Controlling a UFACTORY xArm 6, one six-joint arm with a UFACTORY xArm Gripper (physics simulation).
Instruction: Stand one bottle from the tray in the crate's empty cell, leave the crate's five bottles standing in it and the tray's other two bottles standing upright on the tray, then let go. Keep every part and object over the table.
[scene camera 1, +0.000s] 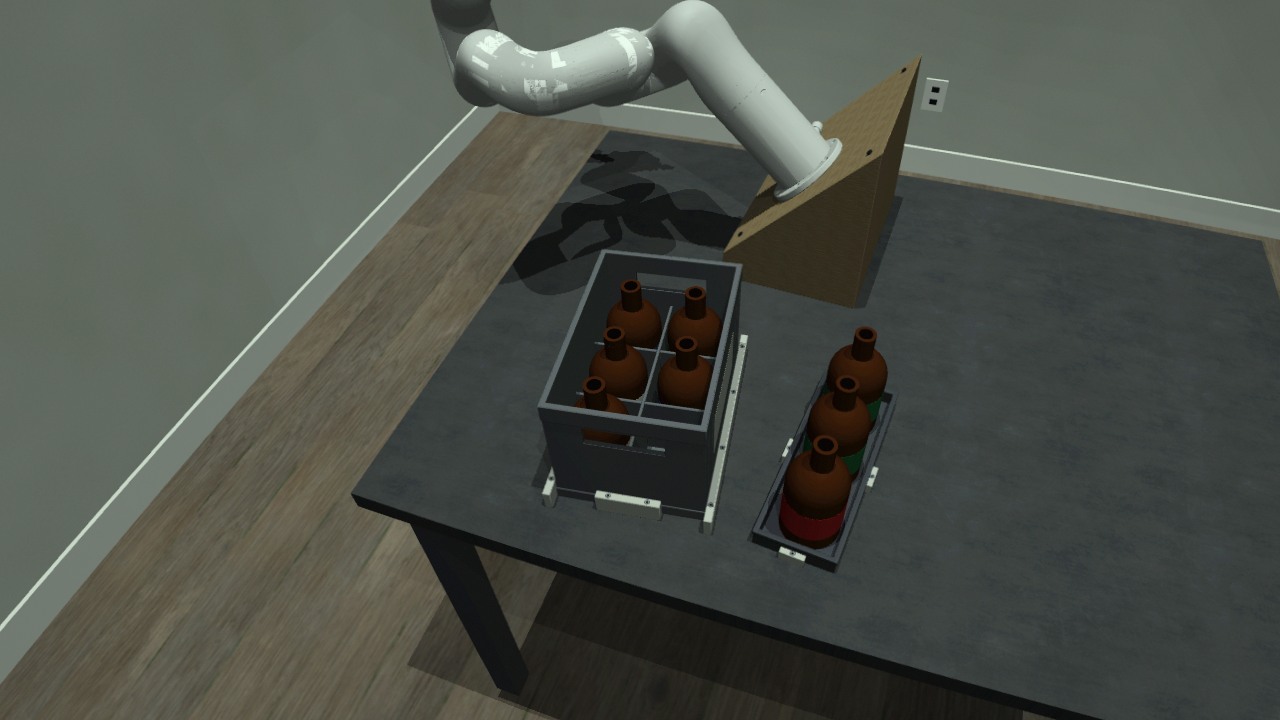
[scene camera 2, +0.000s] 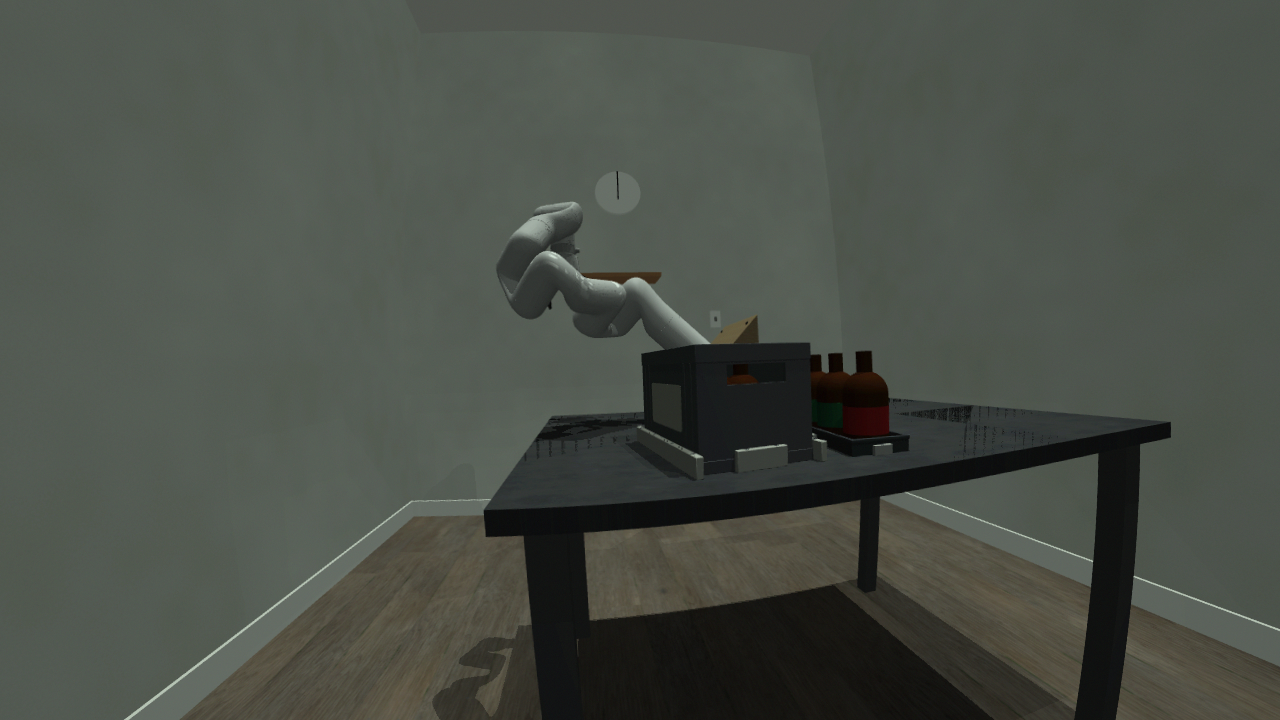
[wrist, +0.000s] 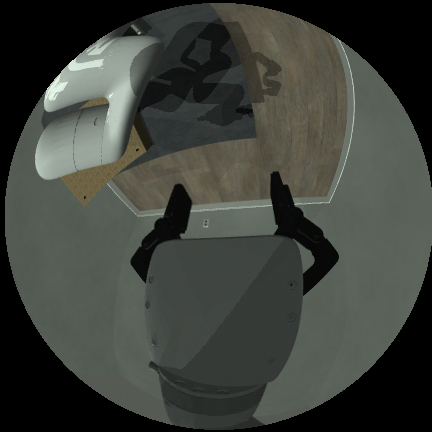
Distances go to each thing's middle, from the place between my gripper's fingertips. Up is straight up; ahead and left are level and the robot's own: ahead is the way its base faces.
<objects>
The pale block (scene camera 1: 621, 504) is 710 mm ahead of my hand, 320 mm below it and 310 mm to the left of it. Round my hand: red-labelled bottle (scene camera 1: 817, 485) 650 mm ahead, 520 mm to the left, 250 mm below.
</objects>
